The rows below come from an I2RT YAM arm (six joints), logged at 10 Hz.
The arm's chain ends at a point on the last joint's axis. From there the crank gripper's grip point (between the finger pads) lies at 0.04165 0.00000 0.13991 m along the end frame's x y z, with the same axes.
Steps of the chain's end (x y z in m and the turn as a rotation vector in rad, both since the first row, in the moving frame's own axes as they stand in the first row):
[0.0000, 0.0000, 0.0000, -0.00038, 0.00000, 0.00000]
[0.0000, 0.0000, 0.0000, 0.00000, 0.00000, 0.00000]
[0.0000, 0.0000, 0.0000, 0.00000, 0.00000, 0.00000]
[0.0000, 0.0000, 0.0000, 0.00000, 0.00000, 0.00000]
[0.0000, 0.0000, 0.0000, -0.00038, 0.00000, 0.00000]
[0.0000, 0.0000, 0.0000, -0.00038, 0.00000, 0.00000]
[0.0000, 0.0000, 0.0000, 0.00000, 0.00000, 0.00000]
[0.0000, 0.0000, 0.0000, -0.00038, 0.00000, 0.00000]
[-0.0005, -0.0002, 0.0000, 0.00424, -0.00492, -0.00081]
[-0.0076, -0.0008, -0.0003, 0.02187, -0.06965, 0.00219]
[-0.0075, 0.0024, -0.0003, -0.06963, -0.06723, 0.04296]
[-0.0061, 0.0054, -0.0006, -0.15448, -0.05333, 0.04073]
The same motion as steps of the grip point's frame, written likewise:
[0.0000, 0.0001, 0.0000, -0.00038, 0.00000, 0.00000]
[0.0000, 0.0000, 0.0000, 0.00000, 0.00000, 0.00000]
[0.0000, 0.0000, 0.0000, 0.00000, 0.00000, 0.00000]
[0.0000, 0.0000, 0.0000, 0.00000, 0.00000, 0.00000]
[0.0000, 0.0001, 0.0000, -0.00038, 0.00000, 0.00000]
[0.0000, 0.0001, 0.0000, -0.00038, 0.00000, 0.00000]
[0.0000, 0.0000, 0.0000, 0.00000, 0.00000, 0.00000]
[0.0000, 0.0001, 0.0000, -0.00038, 0.00000, 0.00000]
[-0.0012, -0.0008, 0.0002, 0.00424, -0.00492, -0.00081]
[-0.0174, -0.0038, 0.0022, 0.02187, -0.06965, 0.00219]
[-0.0172, 0.0138, 0.0018, -0.06963, -0.06723, 0.04296]
[-0.0141, 0.0286, -0.0004, -0.15448, -0.05333, 0.04073]

